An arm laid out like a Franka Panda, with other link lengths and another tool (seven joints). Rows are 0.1 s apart.
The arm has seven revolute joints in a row. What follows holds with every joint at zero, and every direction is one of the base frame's. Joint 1 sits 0.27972 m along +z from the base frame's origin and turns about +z. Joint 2 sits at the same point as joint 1 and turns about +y. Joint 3 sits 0.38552 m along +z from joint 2 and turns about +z. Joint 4 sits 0.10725 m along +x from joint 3 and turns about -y. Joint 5 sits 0.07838 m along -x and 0.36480 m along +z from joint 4 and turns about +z. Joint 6 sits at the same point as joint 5 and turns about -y. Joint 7 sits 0.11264 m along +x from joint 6 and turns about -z. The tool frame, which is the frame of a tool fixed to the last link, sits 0.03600 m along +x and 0.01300 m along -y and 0.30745 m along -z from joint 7; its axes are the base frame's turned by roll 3.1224, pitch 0.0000 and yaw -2.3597 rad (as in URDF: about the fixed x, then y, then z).
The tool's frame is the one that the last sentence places.
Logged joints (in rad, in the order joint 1, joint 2, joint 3, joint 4, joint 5, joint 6, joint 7), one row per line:
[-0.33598, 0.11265, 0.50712, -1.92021, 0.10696, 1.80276, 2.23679]
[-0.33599, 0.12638, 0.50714, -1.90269, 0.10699, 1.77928, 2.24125]
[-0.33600, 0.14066, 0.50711, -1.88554, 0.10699, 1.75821, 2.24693]
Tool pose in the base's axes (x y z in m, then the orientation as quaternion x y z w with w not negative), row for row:
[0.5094, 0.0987, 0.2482, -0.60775, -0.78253, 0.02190, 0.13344]
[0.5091, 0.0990, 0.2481, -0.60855, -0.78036, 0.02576, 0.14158]
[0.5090, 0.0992, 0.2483, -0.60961, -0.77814, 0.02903, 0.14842]
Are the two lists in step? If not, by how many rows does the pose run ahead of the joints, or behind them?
The pose runs 1 row ahead of the joints: the pose in row i belongs to the joints in row i + 1.
